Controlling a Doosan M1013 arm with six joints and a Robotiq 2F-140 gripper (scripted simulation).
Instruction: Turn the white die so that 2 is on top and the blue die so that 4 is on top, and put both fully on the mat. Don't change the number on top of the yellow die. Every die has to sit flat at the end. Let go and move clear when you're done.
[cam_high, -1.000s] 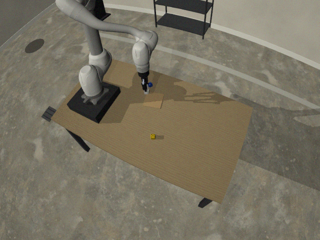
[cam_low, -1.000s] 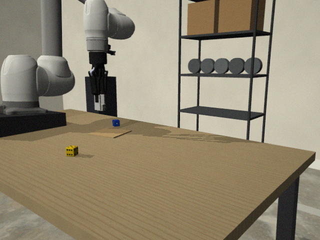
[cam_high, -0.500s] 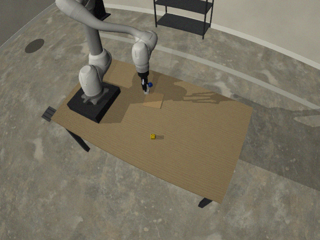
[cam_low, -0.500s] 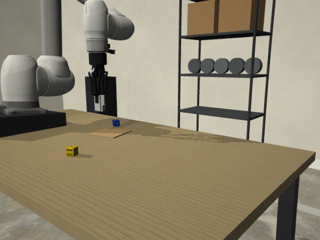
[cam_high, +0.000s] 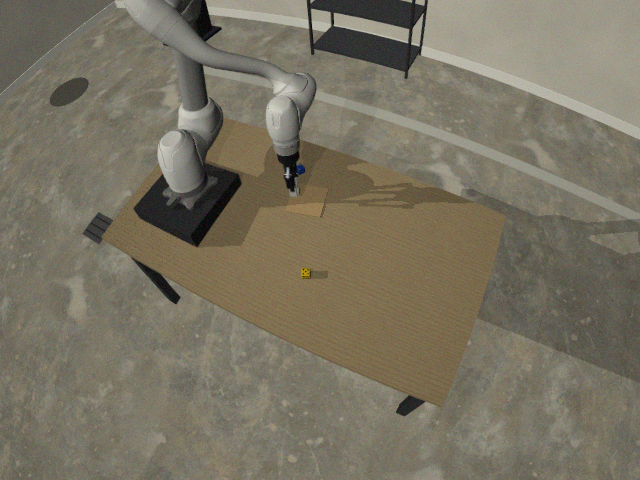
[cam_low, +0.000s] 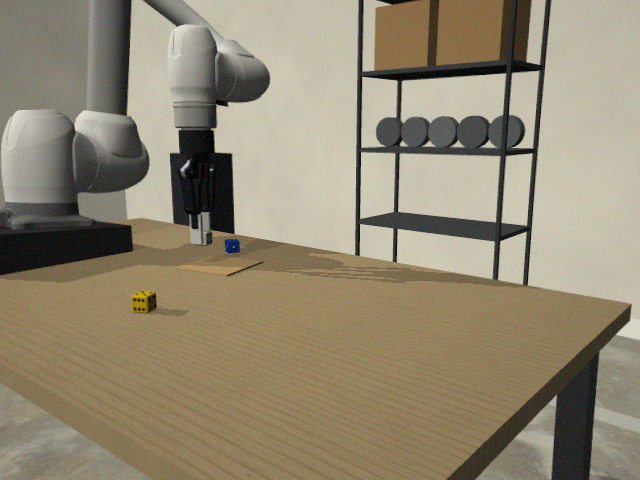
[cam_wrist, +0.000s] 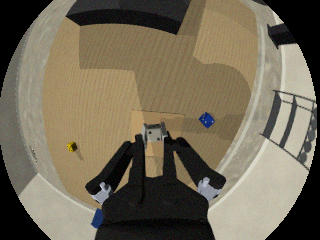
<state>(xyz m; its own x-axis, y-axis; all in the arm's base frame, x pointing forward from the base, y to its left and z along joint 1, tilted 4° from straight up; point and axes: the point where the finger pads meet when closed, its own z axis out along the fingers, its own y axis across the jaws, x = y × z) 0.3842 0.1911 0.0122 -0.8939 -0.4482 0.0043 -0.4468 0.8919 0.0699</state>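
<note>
The mat is 8 cm below my hand, 4 cm ahead of it and 2 cm to the left of it. Round my hand: blue die 13 cm to the left, 7 cm below, 6 cm behind; then white die 2 cm below, 1 cm ahead; then yellow die 26 cm to the right, 21 cm ahead, 7 cm below.
</note>
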